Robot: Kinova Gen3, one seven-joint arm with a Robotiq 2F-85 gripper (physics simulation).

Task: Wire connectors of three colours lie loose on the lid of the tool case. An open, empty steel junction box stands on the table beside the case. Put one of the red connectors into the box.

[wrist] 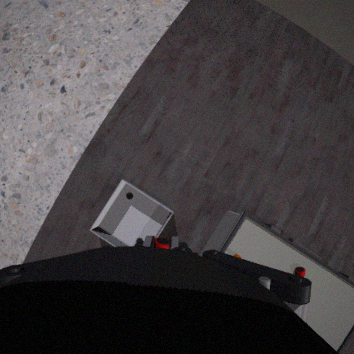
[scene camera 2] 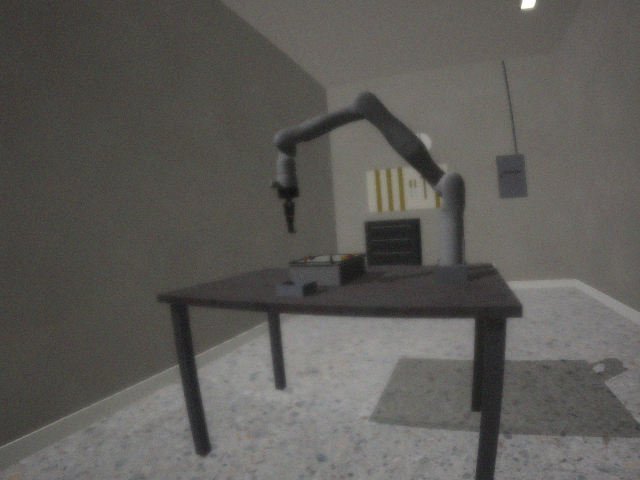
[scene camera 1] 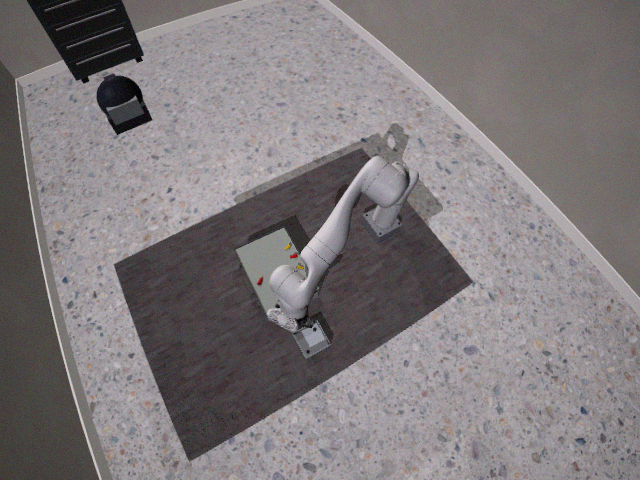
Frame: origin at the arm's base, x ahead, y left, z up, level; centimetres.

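Seen in the pictures: gripper, fingertip midpoint: (wrist: 161, 247) (scene camera 2: 291, 233); arm's base, origin of the base link: (scene camera 2: 451, 263) (scene camera 1: 383, 219).
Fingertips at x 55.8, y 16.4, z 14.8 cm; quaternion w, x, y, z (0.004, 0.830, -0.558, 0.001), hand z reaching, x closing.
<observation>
Pixels of each thing's top centre, then the offset from my fingertips to it. Level surfaces: height alone.
- steel junction box, middle of its top: (wrist: 130, 221) (scene camera 2: 296, 282) (scene camera 1: 311, 338) dx -2.7, dy +4.9, dz -16.9 cm
- tool case, middle of its top: (wrist: 284, 317) (scene camera 1: 274, 269) (scene camera 2: 328, 257) dx -6.2, dy -23.1, dz -11.3 cm
- dark table, its level: dz -20.7 cm
My gripper (scene camera 1: 310, 323) (scene camera 2: 292, 230) is shut on a red connector (wrist: 162, 243), whose red end shows between the fingertips in the wrist view. In scene camera 2 the fingers point down, high above the steel junction box (scene camera 1: 308, 349) (scene camera 2: 289, 290) (wrist: 134, 225). In the wrist view the fingertips overlap the box's near corner; the box is open and no connector shows in its visible part. One red connector (scene camera 1: 260, 281) (wrist: 300, 272) and another red connector (scene camera 1: 293, 256) lie on the lid of the tool case (scene camera 1: 264, 253) (scene camera 2: 315, 273) (wrist: 270, 242).
Yellow connectors (scene camera 1: 287, 246) (scene camera 1: 299, 267) lie on the lid, and an orange one (wrist: 237, 256) shows partly behind the gripper. The arm hides part of the lid in scene camera 1. The case stands beside the box and rises higher than it on the dark table (scene camera 1: 180, 361) (scene camera 2: 387, 302).
</observation>
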